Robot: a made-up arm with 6 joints. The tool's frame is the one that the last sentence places. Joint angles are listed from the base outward.
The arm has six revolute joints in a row. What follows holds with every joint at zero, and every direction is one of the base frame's. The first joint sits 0.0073 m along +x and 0.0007 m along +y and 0.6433 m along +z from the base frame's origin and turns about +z. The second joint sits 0.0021 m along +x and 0.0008 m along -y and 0.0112 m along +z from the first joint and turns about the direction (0, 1, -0.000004). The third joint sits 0.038 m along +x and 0.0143 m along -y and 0.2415 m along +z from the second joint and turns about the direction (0, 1, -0.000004). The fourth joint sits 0.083 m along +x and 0.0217 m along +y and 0.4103 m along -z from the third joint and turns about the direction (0, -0.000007, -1). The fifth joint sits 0.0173 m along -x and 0.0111 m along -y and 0.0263 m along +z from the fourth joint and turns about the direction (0, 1, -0.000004). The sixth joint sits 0.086 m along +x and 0.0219 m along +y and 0.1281 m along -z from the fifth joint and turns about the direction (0, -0.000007, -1). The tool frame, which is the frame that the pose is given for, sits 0.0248 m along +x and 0.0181 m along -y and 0.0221 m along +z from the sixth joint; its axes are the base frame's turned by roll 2.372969, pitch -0.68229 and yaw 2.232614 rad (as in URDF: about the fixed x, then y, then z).
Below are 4 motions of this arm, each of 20 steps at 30 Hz.
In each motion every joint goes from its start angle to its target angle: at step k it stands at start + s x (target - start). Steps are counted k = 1, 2, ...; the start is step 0. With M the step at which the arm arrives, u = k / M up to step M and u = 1 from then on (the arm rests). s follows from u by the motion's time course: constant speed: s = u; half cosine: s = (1 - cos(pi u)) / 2; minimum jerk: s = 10 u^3 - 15 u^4 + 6 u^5.
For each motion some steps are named. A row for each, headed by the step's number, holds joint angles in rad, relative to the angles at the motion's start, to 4 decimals.
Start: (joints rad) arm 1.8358 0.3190 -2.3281 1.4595 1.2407 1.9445
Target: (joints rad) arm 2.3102 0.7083 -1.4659 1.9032 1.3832 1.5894
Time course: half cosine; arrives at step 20
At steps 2, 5, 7, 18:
2: 0.0116 0.0095 0.0211 0.0109 0.0035 -0.0087
5: 0.0695 0.0570 0.1263 0.0650 0.0209 -0.0520
7: 0.1295 0.1063 0.2354 0.1211 0.0389 -0.0969
18: 0.4628 0.3798 0.8411 0.4328 0.1390 -0.3464

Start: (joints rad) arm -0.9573 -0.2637 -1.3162 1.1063 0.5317 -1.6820
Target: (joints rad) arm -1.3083 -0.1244 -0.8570 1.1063 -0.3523 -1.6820
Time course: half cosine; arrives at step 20
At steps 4, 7, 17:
4: -0.0335 0.0133 0.0438 0.0000 -0.0844 0.0000
7: -0.0958 0.0380 0.1254 0.0000 -0.2413 0.0000
17: -0.3319 0.1317 0.4342 0.0000 -0.8358 0.0000

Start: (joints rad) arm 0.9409 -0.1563 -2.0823 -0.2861 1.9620 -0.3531
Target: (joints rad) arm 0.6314 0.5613 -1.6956 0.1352 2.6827 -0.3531
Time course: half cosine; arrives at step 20
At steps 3, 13, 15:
3: -0.0169 0.0391 0.0211 0.0230 0.0393 0.0000
13: -0.2250 0.5217 0.2811 0.3063 0.5239 0.0000
15: -0.2642 0.6125 0.3301 0.3596 0.6152 0.0000

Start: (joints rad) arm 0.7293 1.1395 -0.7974 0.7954 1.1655 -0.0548
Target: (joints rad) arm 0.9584 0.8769 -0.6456 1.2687 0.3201 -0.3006
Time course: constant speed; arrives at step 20
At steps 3, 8, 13, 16, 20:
3: 0.0344 -0.0394 0.0228 0.0710 -0.1268 -0.0369
8: 0.0916 -0.1050 0.0607 0.1893 -0.3382 -0.0983
13: 0.1489 -0.1707 0.0987 0.3076 -0.5495 -0.1598
16: 0.1833 -0.2101 0.1214 0.3786 -0.6763 -0.1966
20: 0.2291 -0.2626 0.1518 0.4733 -0.8454 -0.2458

